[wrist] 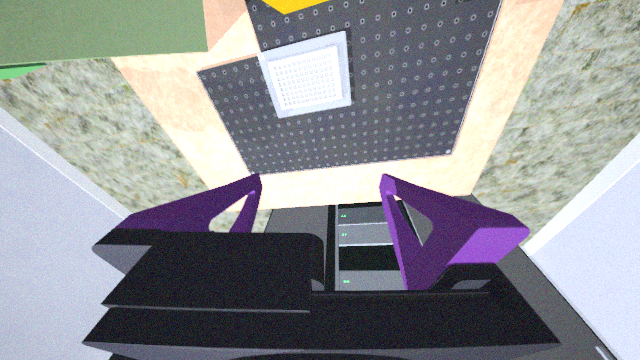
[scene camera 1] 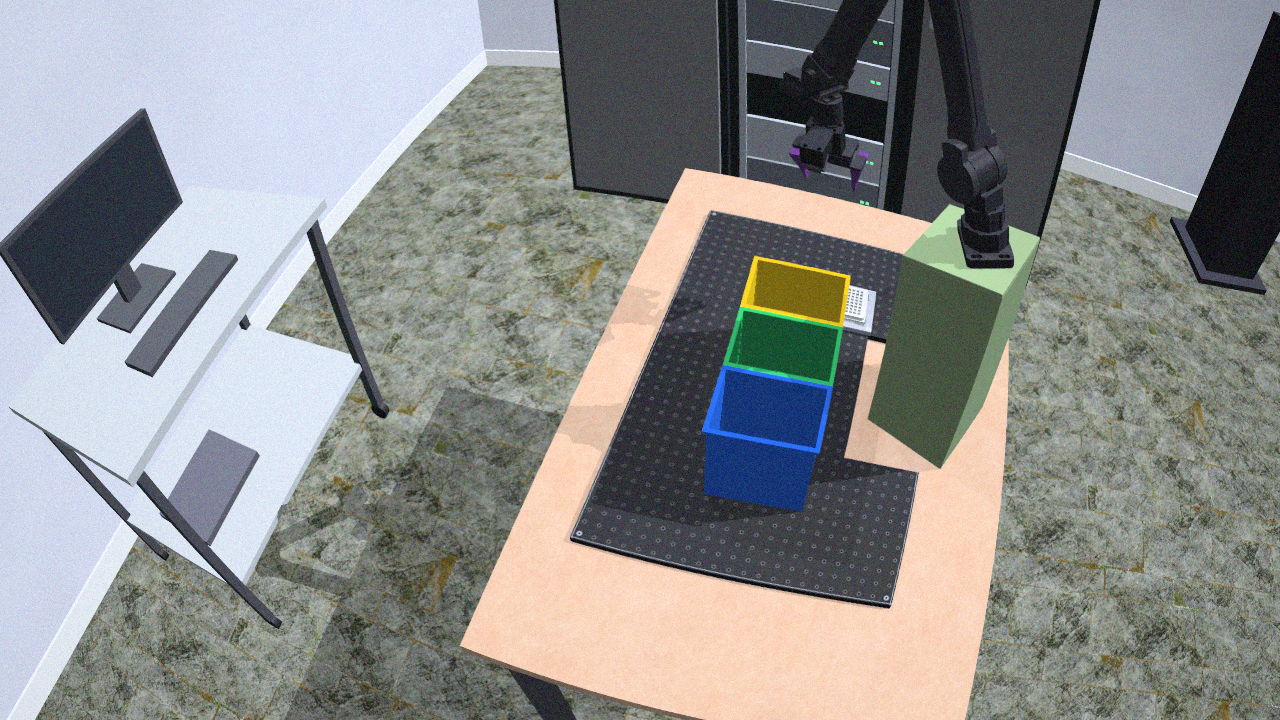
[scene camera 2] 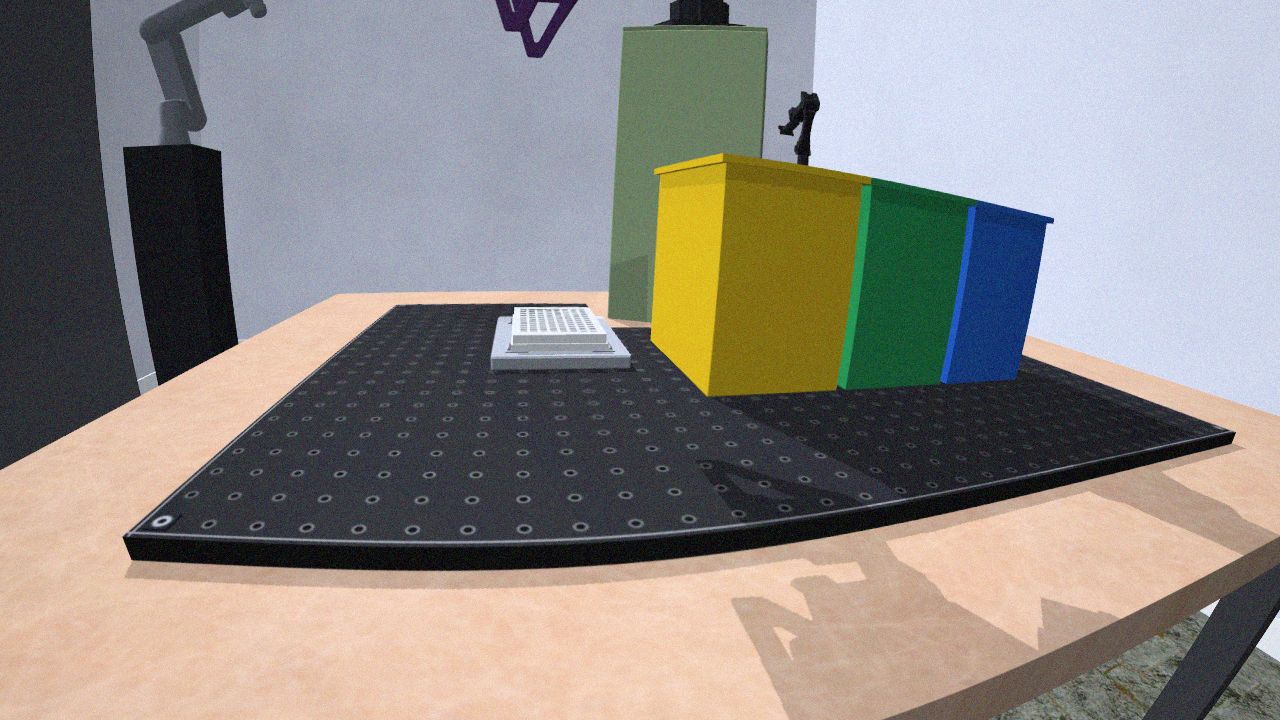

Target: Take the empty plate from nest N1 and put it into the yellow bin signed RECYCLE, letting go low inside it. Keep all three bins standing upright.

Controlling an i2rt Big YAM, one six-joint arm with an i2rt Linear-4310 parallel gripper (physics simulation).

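Frame: origin at the arm's base, x right, y ahead, z up, level; millimetres.
Seen in the pictures: gripper, fingertip midpoint: (wrist: 320,180) (scene camera 1: 830,183) (scene camera 2: 525,45); arm's base at its link origin: (scene camera 1: 985,246) (scene camera 2: 699,35).
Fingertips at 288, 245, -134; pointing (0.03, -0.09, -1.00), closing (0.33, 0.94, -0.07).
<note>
Offsets run from my fingertips to a thing's top centre, as dx, dy, dz. Level surfaces: height alone.
The white plate @(-45, -33, -254) (scene camera 1: 856,302) (scene camera 2: 559,320) (wrist: 307,79), with its grid of wells, lies flat in a pale grey nest @(-45, -33, -265) (scene camera 2: 560,362) (wrist: 310,46). In scene camera 1 the yellow bin partly hides it. The yellow bin @(-197, +57, -100) (scene camera 1: 801,291) (scene camera 2: 778,277) (wrist: 295,4) stands upright beside the nest; no RECYCLE sign shows. The green bin @(-325, +74, -100) (scene camera 1: 785,347) (scene camera 2: 908,286) and the blue bin @(-454, +91, -100) (scene camera 1: 765,465) (scene camera 2: 998,295) stand upright in a row with it. My gripper (scene camera 1: 830,183) (scene camera 2: 528,40) (wrist: 320,180) is open and empty, high above the board. No label N1 shows.
The bins and nest stand on a black perforated board @(dz -280) (scene camera 1: 698,483) (scene camera 2: 375,465) (wrist: 400,100) on the table @(dz -293) (scene camera 1: 716,662). A tall green pedestal (scene camera 1: 939,358) (scene camera 2: 689,107) (wrist: 100,30) bears my arm, close to the nest and bins. A server rack stands behind the table.
</note>
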